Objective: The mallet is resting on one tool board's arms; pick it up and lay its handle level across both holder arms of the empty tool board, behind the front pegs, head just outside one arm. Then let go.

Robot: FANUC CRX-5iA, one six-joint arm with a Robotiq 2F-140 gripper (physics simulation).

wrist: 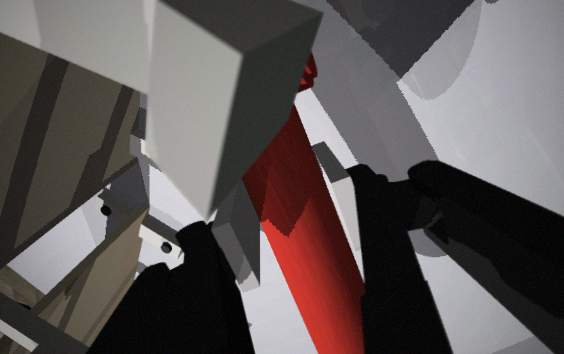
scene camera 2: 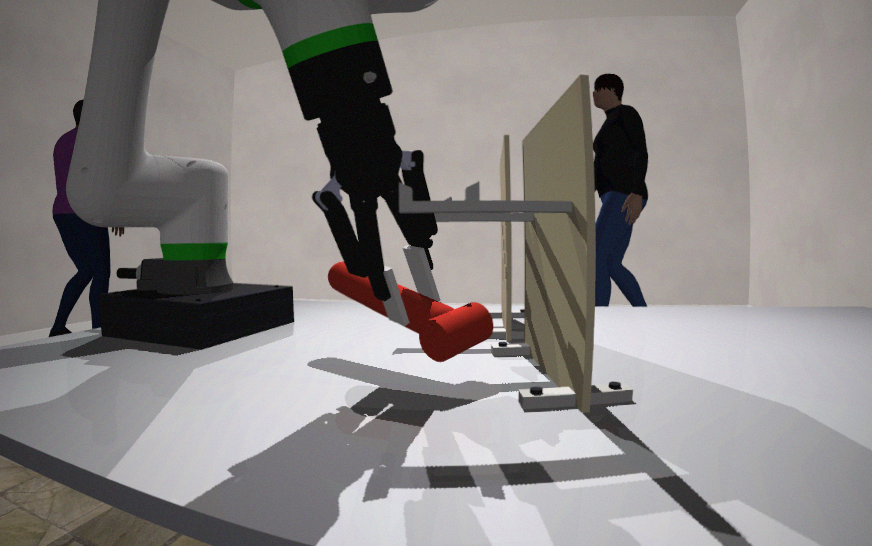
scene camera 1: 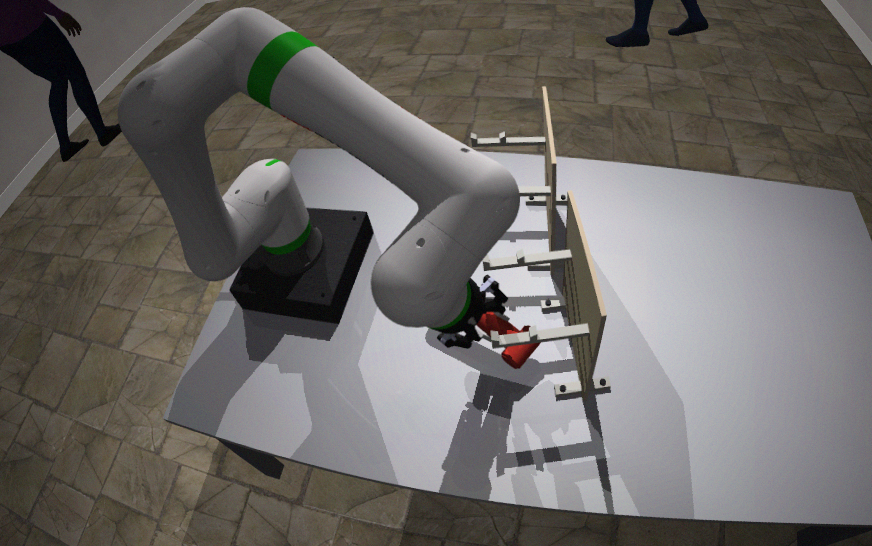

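Seen in the pictures: gripper, between the fingertips: [wrist: 285, 183] [scene camera 2: 414, 310] [scene camera 1: 494, 325]; arm's base, origin of its link: [scene camera 2: 195, 289] [scene camera 1: 294, 250].
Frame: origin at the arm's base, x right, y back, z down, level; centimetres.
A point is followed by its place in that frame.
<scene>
My gripper [scene camera 2: 413, 297] @[y -46.1, x 21.2, z 0.1 cm] [wrist: 285, 183] @[y -46.1, x 21.2, z 0.1 cm] is shut on the red mallet's handle. The mallet [scene camera 1: 519, 353] @[y -50.7, x 27.4, z 0.1 cm] [scene camera 2: 456, 329] @[y -51.3, x 28.1, z 1.1 cm] [wrist: 312, 280] @[y -42.2, x 18.6, z -3.0 cm] hangs tilted above the table, head lower than handle end. It is lower than the arms of the near tool board [scene camera 1: 586, 282] @[y -61.9, x 25.1, z -18.0 cm] [scene camera 2: 558, 244] @[y -62.0, x 25.9, z -7.4 cm]. In scene camera 1 it crosses under that board's near arm [scene camera 1: 561, 332] @[y -57.8, x 30.3, z -11.5 cm] [scene camera 2: 501, 206] @[y -55.8, x 31.3, z -11.0 cm], head on the outer side. In the wrist view a pale arm end [wrist: 192, 105] hides most of the head. The far tool board [scene camera 1: 548, 141] @[y -58.1, x -5.3, z -22.3 cm] [scene camera 2: 505, 257] @[y -58.0, x 0.0, z -5.4 cm] has a bare upper arm [scene camera 1: 524, 140] @[y -53.7, x -16.8, z -13.6 cm]. Scene camera 1 hides the fingertips.
The near board's other arm [scene camera 1: 547, 257] @[y -56.3, x 14.5, z -11.5 cm] reaches out beside the gripper's wrist. Board feet [scene camera 1: 582, 387] @[y -62.8, x 32.7, z 5.0 cm] [scene camera 2: 547, 398] @[y -60.0, x 33.0, z 6.7 cm] are bolted to the white table [scene camera 1: 740, 385] @[y -97.1, x 33.8, z 7.6 cm] [scene camera 2: 740, 360] @[y -88.5, x 19.7, z 7.6 cm]. The robot's black base [scene camera 1: 350, 257] @[y -14.1, x 1.9, z 1.4 cm] [scene camera 2: 193, 315] @[y -10.6, x 15.2, z 2.4 cm] stands to the left. People stand beyond the table.
</scene>
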